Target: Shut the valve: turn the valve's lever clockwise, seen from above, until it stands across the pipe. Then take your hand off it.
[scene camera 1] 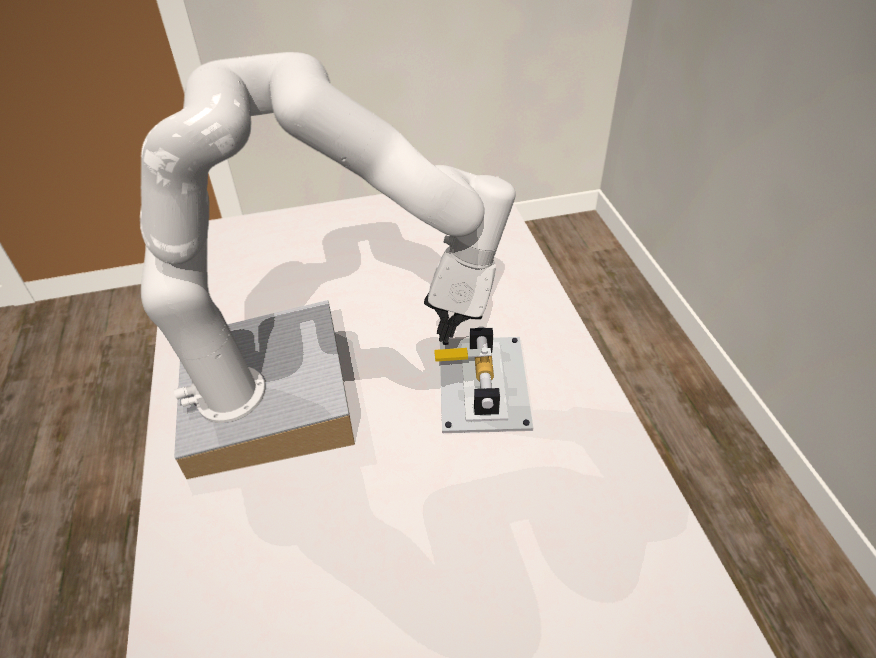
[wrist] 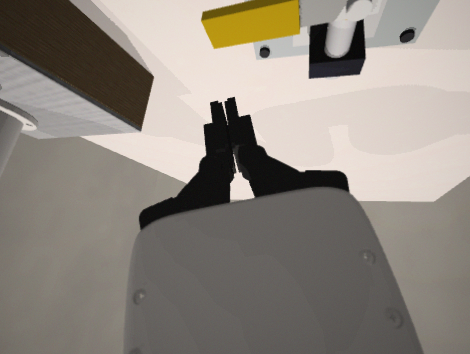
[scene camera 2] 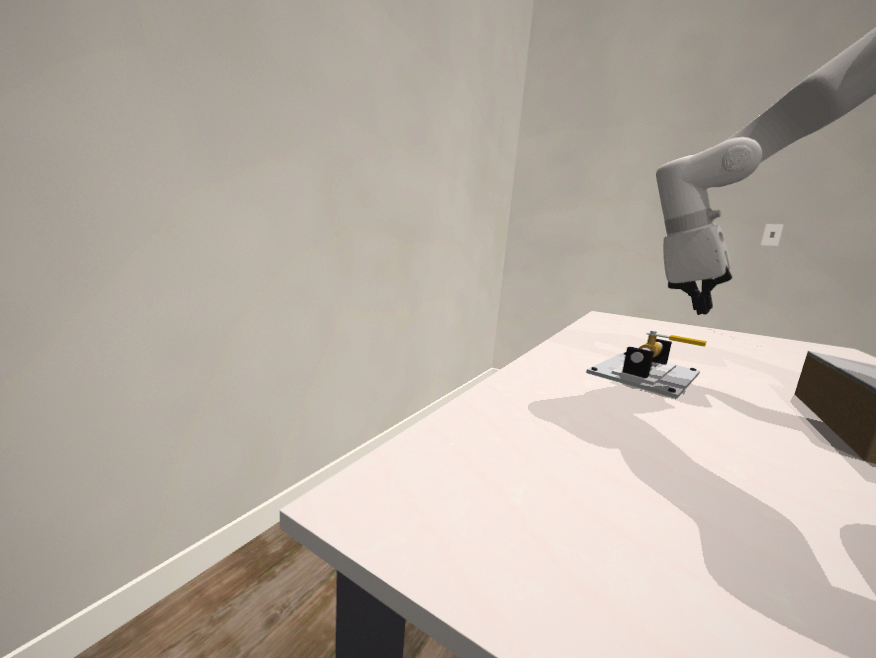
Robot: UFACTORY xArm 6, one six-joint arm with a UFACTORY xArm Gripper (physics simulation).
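The valve [scene camera 1: 483, 367] [scene camera 2: 650, 349] has an orange body on a pipe held by two black blocks on a grey base plate [scene camera 1: 519, 403] [scene camera 2: 681, 383]. Its lever has a yellow grip [scene camera 1: 451, 354] [scene camera 2: 687, 340] [wrist: 252, 25] that stands across the pipe, pointing toward the robot's base. My gripper [scene camera 1: 444, 341] [scene camera 2: 702, 311] [wrist: 226, 115] is shut with nothing between its fingers. It is above the lever's height and apart from the lever, on the far side of the grip in scene camera 1. The valve body does not show in the wrist view.
The arm's base stands on a grey-topped wooden block [scene camera 1: 300, 382] [scene camera 2: 839, 403] [wrist: 75, 55], beside the valve on the white table [scene camera 1: 396, 524] [scene camera 2: 538, 495]. A black pipe block [scene camera 1: 486, 401] [scene camera 2: 638, 361] stands at the near end of the pipe. Walls rise beyond the table's edges.
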